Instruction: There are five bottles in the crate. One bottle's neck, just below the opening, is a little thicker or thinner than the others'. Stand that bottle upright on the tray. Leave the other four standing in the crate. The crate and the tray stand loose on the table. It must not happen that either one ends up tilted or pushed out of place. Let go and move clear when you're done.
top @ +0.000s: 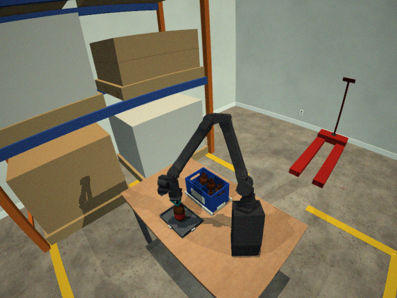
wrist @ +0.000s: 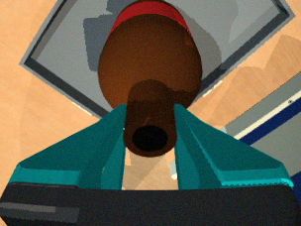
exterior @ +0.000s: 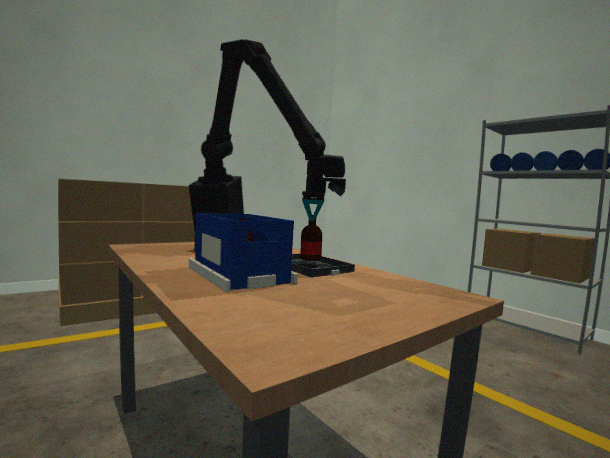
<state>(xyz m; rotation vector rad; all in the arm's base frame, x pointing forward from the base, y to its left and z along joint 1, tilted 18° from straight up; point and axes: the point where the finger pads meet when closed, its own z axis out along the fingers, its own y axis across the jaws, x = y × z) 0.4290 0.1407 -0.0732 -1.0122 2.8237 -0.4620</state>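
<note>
Right now my hand is 6 cm above the bottle. Also, from my hand: crate: 1 cm behind, 28 cm to the right, 9 cm below; then dark tray: 16 cm below.
</note>
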